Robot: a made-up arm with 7 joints.
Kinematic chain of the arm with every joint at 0, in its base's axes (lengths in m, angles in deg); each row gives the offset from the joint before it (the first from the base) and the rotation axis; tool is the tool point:
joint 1: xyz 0 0 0.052 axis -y
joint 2: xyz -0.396 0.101 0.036 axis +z
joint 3: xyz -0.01 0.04 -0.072 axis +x
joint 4: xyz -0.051 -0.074 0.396 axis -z
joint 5: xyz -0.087 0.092 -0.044 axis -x
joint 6: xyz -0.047 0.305 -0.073 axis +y
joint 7: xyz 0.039 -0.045 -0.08 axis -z
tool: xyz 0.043 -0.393 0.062
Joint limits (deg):
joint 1: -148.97..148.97
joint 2: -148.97..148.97
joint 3: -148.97..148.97
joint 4: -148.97..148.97
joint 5: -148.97..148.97
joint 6: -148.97..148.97
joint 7: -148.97..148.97
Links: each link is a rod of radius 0.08 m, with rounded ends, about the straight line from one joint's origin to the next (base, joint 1, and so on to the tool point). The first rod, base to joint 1, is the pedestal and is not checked.
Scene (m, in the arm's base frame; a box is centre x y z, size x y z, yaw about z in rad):
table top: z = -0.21
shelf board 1: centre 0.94 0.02 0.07 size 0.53 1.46 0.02 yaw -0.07
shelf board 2: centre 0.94 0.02 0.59 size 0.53 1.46 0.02 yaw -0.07
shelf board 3: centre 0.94 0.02 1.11 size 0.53 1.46 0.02 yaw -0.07
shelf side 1: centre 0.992 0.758 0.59 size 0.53 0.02 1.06 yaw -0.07
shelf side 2: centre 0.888 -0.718 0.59 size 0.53 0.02 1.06 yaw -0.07
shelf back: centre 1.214 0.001 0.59 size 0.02 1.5 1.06 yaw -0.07
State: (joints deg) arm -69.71 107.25 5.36 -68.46 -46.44 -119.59 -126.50
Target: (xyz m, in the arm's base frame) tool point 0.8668 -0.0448 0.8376
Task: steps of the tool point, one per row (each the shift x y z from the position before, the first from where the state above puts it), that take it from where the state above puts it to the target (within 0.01 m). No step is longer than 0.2 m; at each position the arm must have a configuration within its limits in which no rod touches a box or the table.
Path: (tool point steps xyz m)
1: -0.0740 0.0475 0.0446
2: -0.0946 0.0193 0.0096
3: -0.1090 -0.0087 -0.0175
4: -0.1208 -0.0299 -0.0368
5: 0.0544 0.0490 0.1632
6: 0.0309 0.0655 0.1663
7: 0.0056 0.0788 0.1610
8: 0.1292 0.0029 0.0287
9: 0.1356 -0.0092 0.0011
10: 0.1370 -0.0219 -0.0298

